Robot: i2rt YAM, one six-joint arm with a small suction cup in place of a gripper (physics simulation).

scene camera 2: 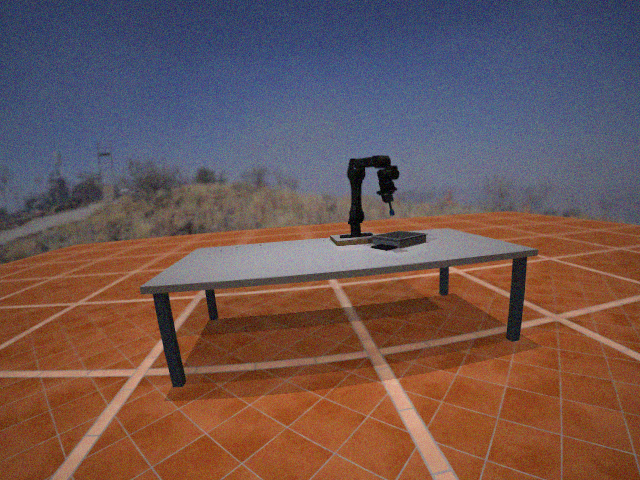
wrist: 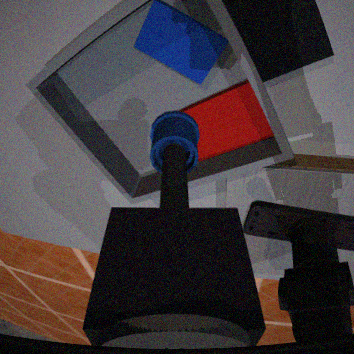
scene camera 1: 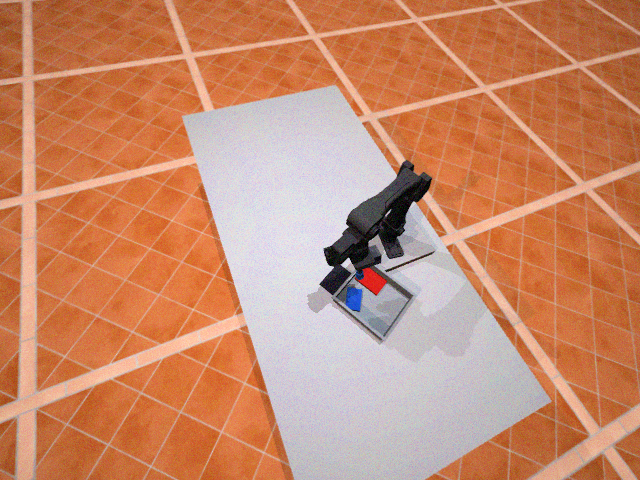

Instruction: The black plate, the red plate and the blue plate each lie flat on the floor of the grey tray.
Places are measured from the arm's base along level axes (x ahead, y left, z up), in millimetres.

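Where they show: hand at its tool point: (scene camera 2: 392, 215) (wrist: 174, 133) (scene camera 1: 359, 276); arm's base at its link origin: (scene camera 2: 356, 236) (wrist: 310, 225) (scene camera 1: 387, 237).
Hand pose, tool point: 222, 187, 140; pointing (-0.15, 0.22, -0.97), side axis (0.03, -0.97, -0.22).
Things, the pixels of their centre, and the offset from my tool point, as dx, dy, dz. Level surfaces: height alone.
- blue plate at the middle of its body: (wrist: 179, 42) (scene camera 1: 353, 299) +3, +33, -164
- red plate at the middle of its body: (wrist: 221, 123) (scene camera 1: 370, 279) -91, -27, -164
- grey tray at the middle of its body: (wrist: 157, 105) (scene camera 1: 373, 298) (scene camera 2: 399, 238) -69, +51, -147
- black plate at the middle of its body: (wrist: 273, 15) (scene camera 1: 336, 279) (scene camera 2: 384, 247) +44, -61, -168
- light grey table at its surface level: dz -172
The blue plate (scene camera 1: 354, 298) (wrist: 170, 40) and the red plate (scene camera 1: 373, 281) (wrist: 235, 117) look flat on the floor of the grey tray (scene camera 1: 387, 310) (scene camera 2: 400, 241) (wrist: 92, 137). They lie apart, the red one near a tray corner. The black plate (scene camera 1: 334, 279) (scene camera 2: 383, 246) (wrist: 287, 35) lies on the table outside the tray, close along its wall. My gripper (scene camera 1: 359, 275) (scene camera 2: 391, 212) (wrist: 175, 130), a blue suction cup, is open with nothing on it. It hangs well above the tray. In the wrist view it covers the red plate's near corner.
The tray's raised walls stand between the black plate and the two plates inside. The arm's base stands on a low board (scene camera 2: 343, 240) beside the tray, on the light grey table (scene camera 1: 279, 232) (scene camera 2: 258, 266). Arm shadows fall across the tray and table.
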